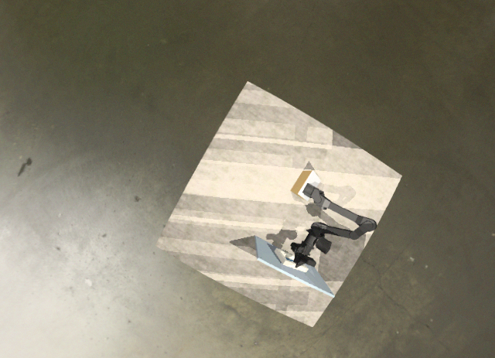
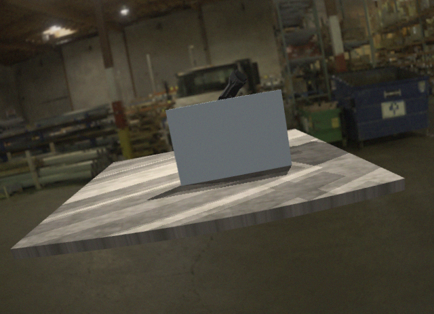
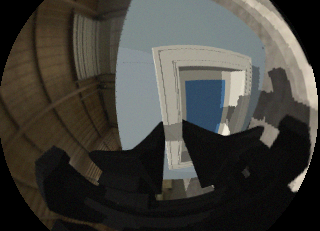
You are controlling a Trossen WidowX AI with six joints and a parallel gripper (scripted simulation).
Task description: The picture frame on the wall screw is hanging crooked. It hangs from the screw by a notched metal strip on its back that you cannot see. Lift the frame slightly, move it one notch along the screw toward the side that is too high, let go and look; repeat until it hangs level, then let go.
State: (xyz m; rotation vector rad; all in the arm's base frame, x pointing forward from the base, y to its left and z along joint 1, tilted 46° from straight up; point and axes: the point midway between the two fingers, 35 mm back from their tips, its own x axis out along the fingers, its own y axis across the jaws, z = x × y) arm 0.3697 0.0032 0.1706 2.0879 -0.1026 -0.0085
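The picture frame is 1 cm to the right of my gripper tip and 5 cm below it. From my gripper tip the other things lie so: pale blue wall panel 2 cm ahead, 1 cm to the left, 7 cm below.
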